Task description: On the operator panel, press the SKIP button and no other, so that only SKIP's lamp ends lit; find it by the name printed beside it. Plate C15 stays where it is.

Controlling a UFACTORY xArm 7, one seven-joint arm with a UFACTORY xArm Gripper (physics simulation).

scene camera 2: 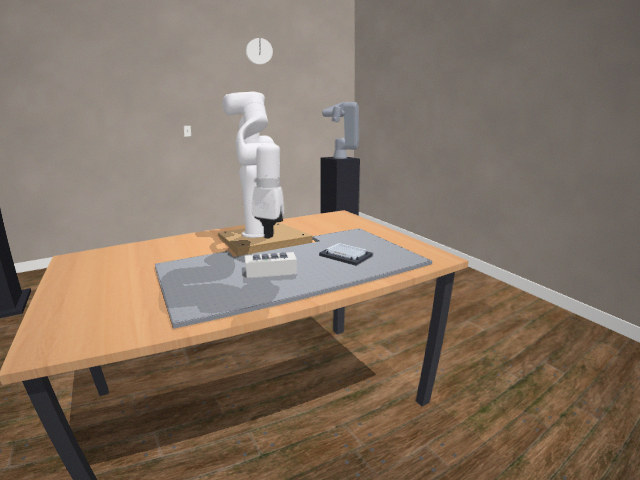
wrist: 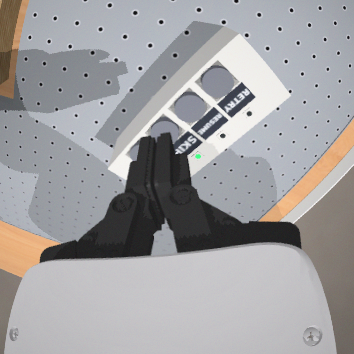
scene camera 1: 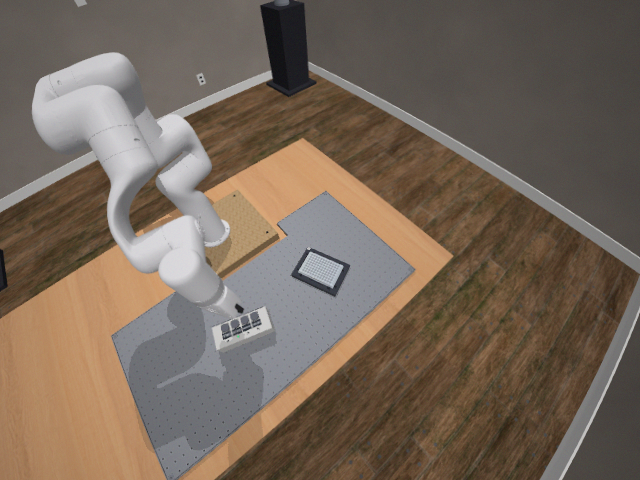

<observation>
One and the same spot on an operator panel: (scene camera 1: 235,337) is (scene camera 2: 263,260).
</observation>
